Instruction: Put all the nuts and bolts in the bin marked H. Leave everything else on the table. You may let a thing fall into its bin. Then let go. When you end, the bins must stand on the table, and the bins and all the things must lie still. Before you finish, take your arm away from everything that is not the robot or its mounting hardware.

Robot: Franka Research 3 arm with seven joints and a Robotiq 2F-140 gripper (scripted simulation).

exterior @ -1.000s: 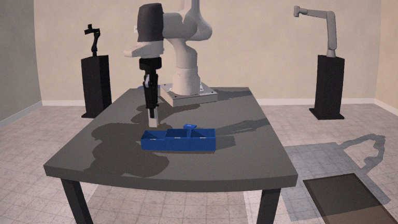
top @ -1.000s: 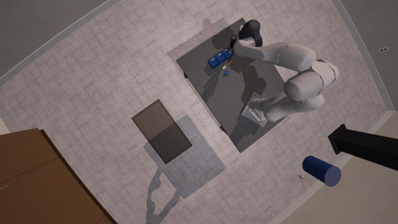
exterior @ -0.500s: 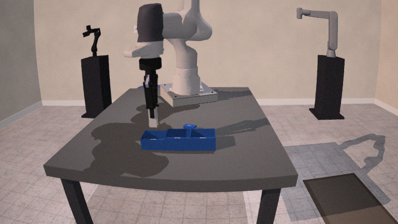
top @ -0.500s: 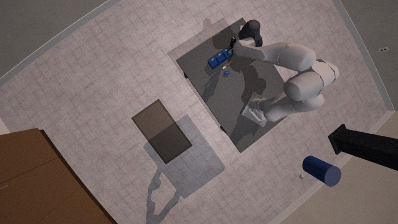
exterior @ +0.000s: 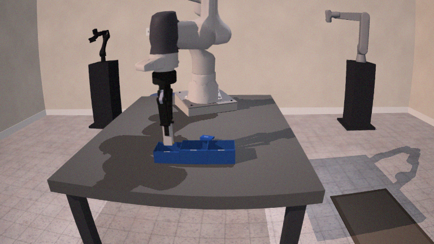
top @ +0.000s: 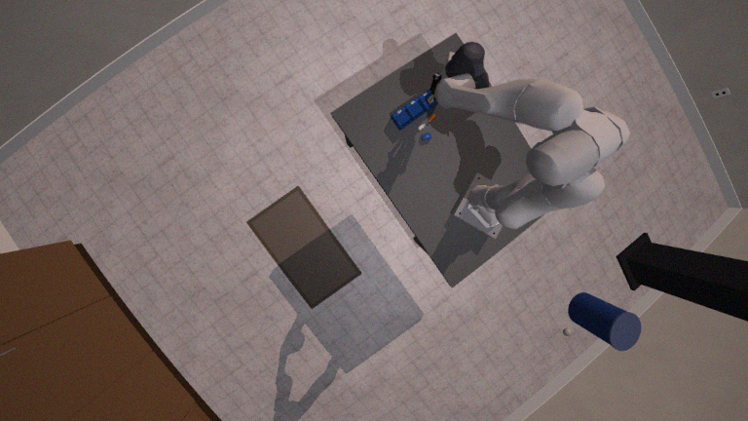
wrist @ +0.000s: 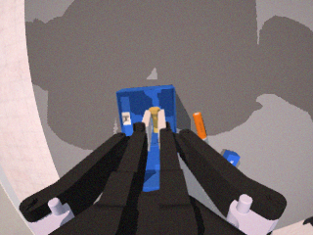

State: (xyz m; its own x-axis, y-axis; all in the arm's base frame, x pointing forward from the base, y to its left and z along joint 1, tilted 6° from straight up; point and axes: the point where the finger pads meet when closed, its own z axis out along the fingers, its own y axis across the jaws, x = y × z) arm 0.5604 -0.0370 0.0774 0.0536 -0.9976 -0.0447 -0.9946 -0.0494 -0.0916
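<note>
Now: the yellow bolt 10 mm to the right of my hand and 30 mm below it. From my hand the other things lie so: orange stick-like thing 80 mm behind, 30 mm to the left, 70 mm below; dark round piece 70 mm below; blue bin 80 mm to the left, 60 mm below.
</note>
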